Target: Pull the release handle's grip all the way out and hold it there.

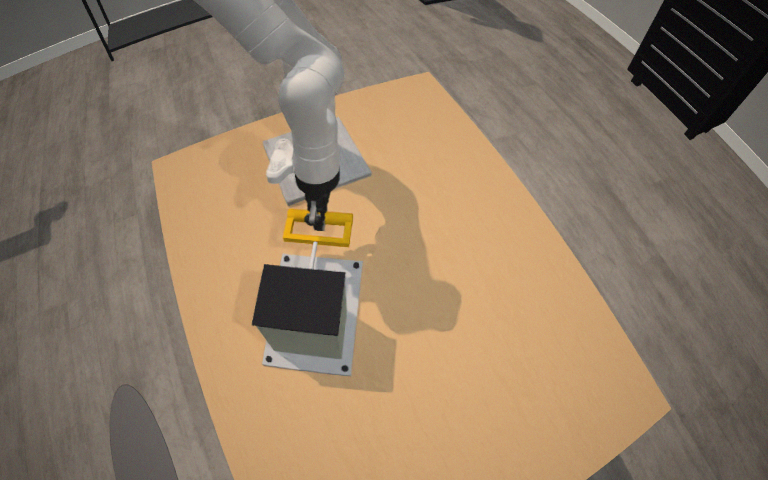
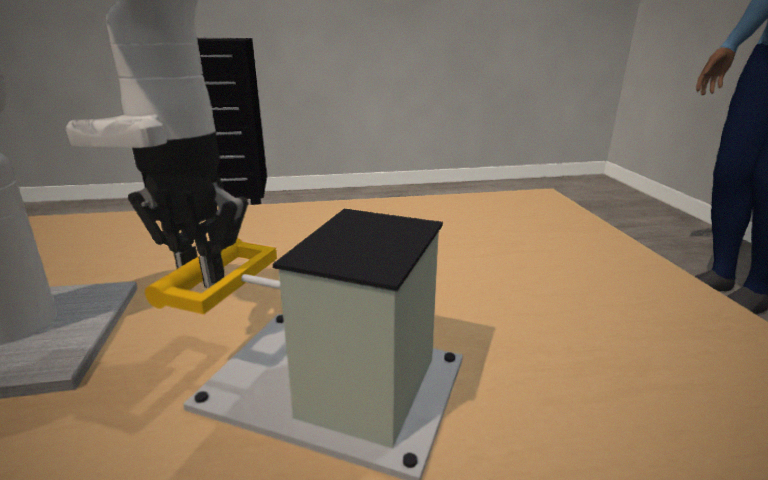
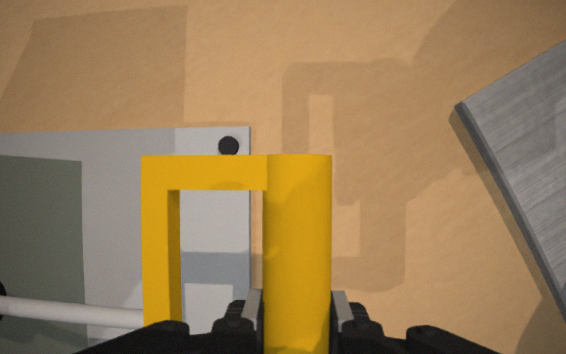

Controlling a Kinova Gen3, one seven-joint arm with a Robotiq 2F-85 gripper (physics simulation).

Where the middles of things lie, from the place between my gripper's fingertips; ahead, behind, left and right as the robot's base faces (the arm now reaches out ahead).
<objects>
Right now the light grey plate [image 2: 252, 390] is 13 cm ahead of my hand, 8 cm to the right of it and 8 cm below it.
</objects>
